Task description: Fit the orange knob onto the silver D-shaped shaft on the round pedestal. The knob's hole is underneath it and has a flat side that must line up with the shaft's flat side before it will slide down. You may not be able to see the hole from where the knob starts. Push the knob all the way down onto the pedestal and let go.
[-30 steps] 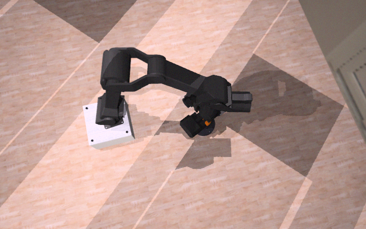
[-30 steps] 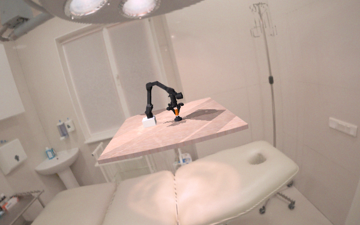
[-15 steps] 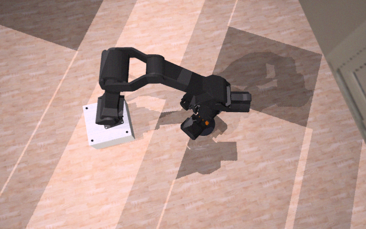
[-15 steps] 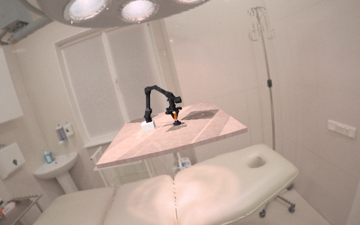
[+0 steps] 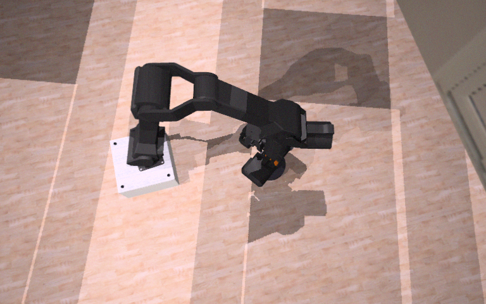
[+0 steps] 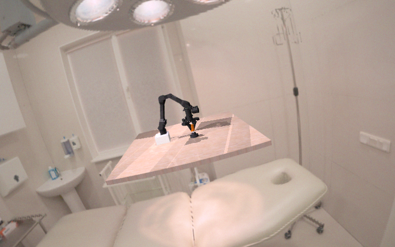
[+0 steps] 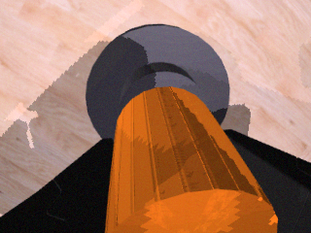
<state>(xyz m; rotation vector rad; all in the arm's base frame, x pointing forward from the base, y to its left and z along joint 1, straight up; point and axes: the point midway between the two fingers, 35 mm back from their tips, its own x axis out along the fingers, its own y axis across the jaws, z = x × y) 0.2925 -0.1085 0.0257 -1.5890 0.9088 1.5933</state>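
Right now the orange knob is 3 cm above my gripper tip. Round my gripper tip: round pedestal: 4 cm below.
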